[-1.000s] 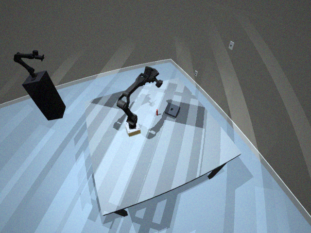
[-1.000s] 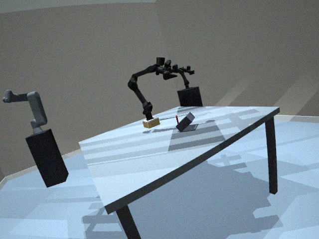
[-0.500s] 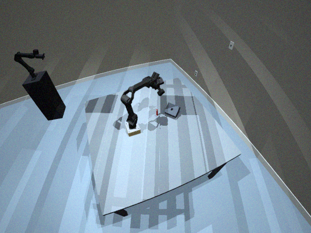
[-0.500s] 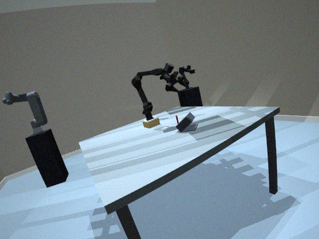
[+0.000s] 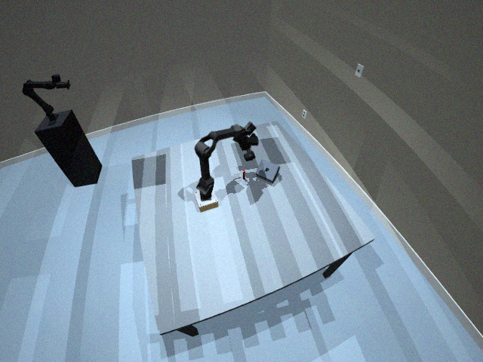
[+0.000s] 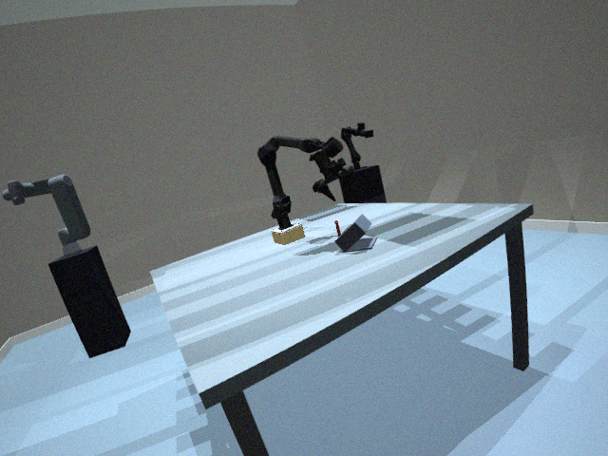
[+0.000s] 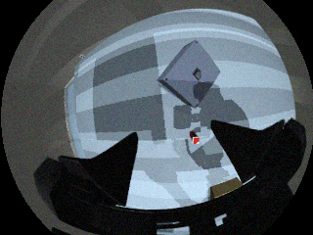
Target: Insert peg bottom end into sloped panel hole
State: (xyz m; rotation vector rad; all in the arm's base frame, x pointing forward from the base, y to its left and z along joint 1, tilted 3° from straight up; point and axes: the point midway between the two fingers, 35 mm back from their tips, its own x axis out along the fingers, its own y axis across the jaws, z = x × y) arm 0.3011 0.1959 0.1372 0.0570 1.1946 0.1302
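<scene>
The red peg is 120 mm below my gripper tip, 40 mm to the right of it and 40 mm behind it. Also, from my gripper tip: panel (120 mm below, 120 mm ahead, 50 mm to the right).
</scene>
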